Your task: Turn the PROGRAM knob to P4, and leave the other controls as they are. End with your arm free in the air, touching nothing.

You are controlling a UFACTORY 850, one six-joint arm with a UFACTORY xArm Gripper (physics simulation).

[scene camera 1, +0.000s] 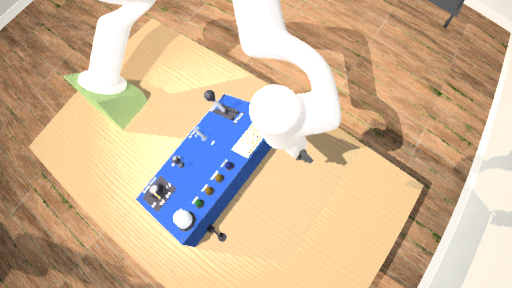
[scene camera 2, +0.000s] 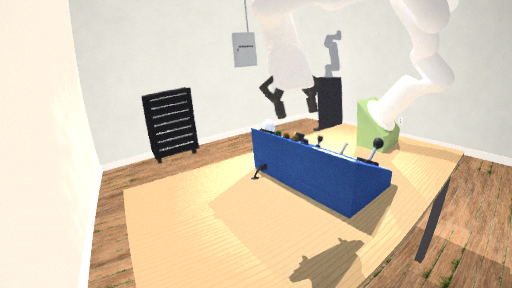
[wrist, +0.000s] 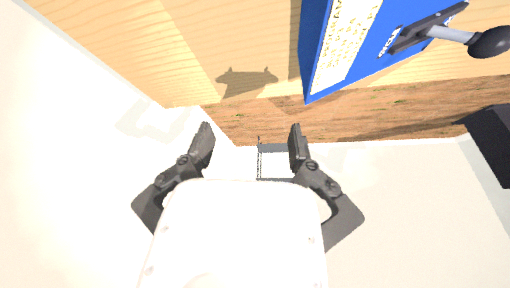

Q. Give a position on a blue console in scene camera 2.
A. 346, 185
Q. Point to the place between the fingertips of my gripper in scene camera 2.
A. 298, 115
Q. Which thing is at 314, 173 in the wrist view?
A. My gripper.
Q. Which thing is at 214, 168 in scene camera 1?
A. A blue console.
